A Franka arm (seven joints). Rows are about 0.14 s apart.
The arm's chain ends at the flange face. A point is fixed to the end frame.
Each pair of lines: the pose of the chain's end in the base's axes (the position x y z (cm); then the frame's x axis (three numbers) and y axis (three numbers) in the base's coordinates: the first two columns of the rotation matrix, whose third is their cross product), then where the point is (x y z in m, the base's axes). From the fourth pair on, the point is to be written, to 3 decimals.
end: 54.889, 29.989, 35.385, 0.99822, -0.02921, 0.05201, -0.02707, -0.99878, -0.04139
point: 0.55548 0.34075 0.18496
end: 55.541, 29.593, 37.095, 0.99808, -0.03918, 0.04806, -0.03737, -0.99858, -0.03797
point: 0.56172 0.33617 0.20190
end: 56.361, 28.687, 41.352, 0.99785, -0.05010, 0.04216, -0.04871, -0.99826, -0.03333
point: 0.56933 0.32630 0.24426
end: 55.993, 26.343, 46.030, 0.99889, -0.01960, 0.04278, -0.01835, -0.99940, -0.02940
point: 0.565 0.302 0.291
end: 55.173, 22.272, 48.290, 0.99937, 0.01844, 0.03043, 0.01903, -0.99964, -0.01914
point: 0.553 0.260 0.313
